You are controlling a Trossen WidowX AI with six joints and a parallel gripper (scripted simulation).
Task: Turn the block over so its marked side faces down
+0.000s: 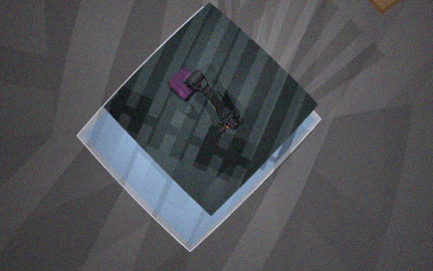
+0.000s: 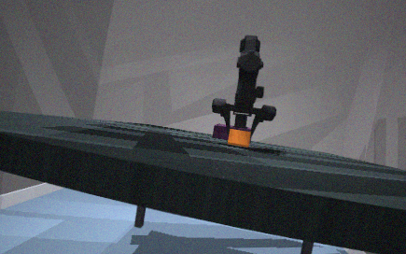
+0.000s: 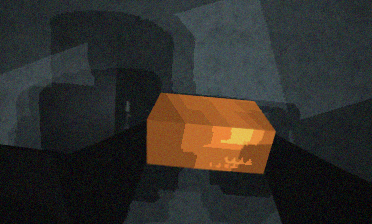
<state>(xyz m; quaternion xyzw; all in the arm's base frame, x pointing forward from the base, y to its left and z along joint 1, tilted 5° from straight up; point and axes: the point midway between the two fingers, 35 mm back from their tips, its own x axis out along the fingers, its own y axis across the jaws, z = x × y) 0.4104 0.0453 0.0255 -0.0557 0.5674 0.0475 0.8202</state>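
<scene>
My gripper tip is 10 mm above the orange block.
</scene>
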